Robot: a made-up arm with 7 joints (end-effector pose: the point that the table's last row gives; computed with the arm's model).
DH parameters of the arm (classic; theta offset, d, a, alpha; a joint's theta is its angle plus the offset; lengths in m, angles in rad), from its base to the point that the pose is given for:
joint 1: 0 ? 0 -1.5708
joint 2: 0 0 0 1.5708
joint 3: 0 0.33 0.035 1.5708
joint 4: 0 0 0.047 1.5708
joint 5: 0 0.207 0 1.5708
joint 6: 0 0 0.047 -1.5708
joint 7: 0 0.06 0 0
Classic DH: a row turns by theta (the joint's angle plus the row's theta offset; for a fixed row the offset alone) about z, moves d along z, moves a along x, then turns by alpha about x.
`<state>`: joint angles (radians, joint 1 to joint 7).
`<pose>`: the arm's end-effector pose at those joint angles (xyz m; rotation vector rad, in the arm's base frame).
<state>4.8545 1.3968 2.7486 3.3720 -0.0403 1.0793 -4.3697</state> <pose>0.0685 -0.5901 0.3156 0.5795 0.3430 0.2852</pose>
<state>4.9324 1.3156 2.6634 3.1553 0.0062 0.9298 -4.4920</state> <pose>0.1304 -0.5749 0.4106 0.3922 0.4267 0.2192</pose>
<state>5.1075 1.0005 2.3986 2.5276 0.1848 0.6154 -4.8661</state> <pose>0.2658 -0.3606 0.6686 -0.3317 0.5043 0.0638</pose>
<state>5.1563 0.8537 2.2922 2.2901 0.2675 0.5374 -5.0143</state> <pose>0.2864 -0.2302 0.7234 -0.6504 0.4861 0.0100</pose>
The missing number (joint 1, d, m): 0.253
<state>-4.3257 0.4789 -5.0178 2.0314 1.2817 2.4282 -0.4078</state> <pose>-0.2661 0.1008 0.6465 -1.5639 1.6764 -2.0971</pose>
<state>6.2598 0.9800 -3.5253 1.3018 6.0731 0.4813 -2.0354</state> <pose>0.0957 0.1160 0.6772 1.1510 -1.2582 -1.8249</pose>
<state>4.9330 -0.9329 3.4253 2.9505 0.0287 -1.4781 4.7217</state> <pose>-0.0717 0.3823 0.5914 -0.4466 0.4466 -2.7116</pose>
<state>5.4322 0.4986 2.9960 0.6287 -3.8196 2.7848 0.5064</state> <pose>-0.0527 0.0456 0.5777 -0.4180 1.1994 -2.8291</pose>
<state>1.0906 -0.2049 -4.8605 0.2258 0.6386 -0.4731 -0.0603</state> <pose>-0.1402 0.1212 0.3845 -1.3575 -2.0274 -0.6384</pose>
